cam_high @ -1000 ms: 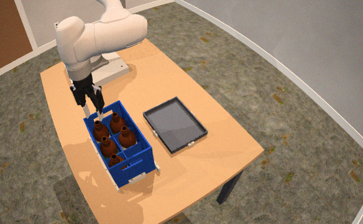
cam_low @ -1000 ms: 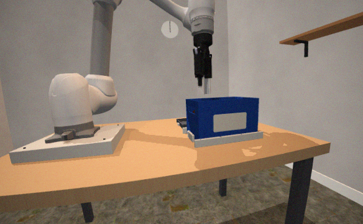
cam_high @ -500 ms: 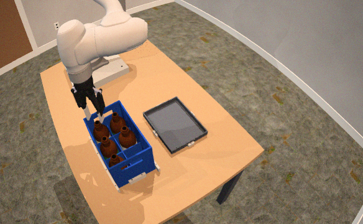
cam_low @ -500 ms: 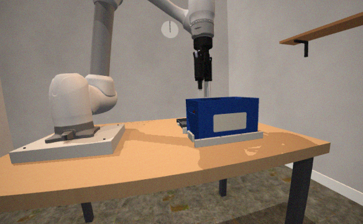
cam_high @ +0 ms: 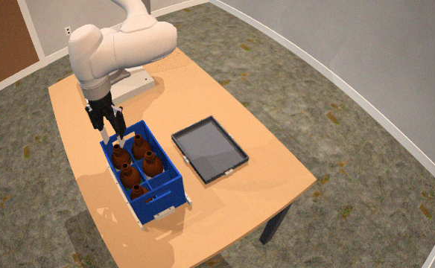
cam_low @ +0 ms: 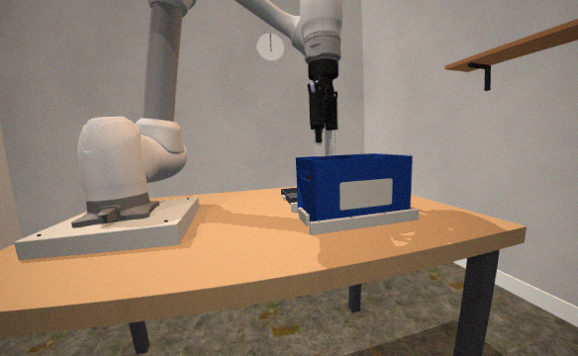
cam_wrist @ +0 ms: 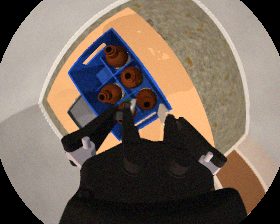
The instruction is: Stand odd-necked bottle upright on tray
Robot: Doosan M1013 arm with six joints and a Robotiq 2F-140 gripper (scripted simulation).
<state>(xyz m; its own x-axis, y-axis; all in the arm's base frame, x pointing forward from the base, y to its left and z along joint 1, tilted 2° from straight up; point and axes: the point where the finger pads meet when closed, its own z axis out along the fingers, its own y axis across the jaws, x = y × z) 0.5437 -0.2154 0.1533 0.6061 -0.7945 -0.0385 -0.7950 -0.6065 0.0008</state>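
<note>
Right now my hand is 130 mm above the bottle, 90 mm short of it and 20 mm to the left of it. The rest, counted from my hand: blue crate: 130 mm below, 100 mm ahead, 30 mm to the left; then dark tray: 310 mm to the left, 200 mm below, 120 mm ahead.
</note>
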